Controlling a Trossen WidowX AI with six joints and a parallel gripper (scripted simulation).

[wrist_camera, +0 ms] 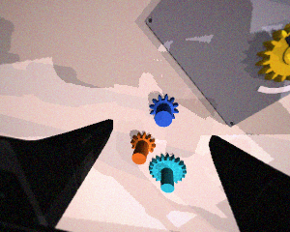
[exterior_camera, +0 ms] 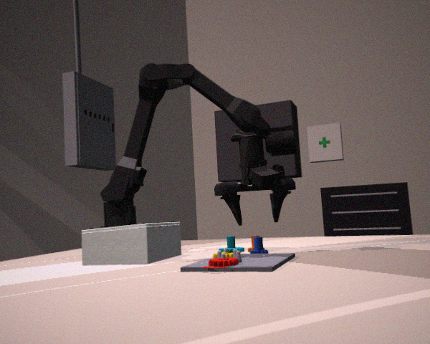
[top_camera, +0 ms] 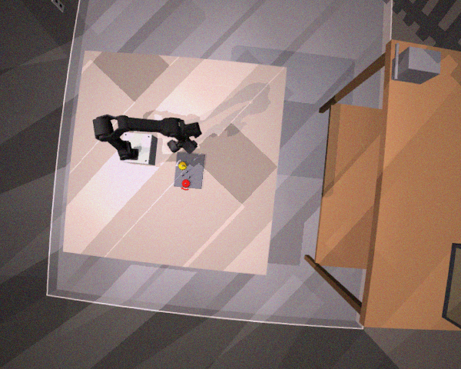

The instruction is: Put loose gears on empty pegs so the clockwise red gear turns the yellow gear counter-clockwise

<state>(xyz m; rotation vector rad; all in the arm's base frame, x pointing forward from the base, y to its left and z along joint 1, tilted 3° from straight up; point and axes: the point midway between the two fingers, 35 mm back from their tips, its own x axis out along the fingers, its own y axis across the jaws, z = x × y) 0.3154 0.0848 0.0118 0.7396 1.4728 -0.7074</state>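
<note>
Now: gripper tip 5 cm above the blue gear. Round my gripper tip: orange gear 2 cm behind, 7 cm to the left, 5 cm below; teal gear 9 cm behind, 7 cm to the left, 5 cm below; yellow gear 4 cm behind, 13 cm to the right, 5 cm below.
</note>
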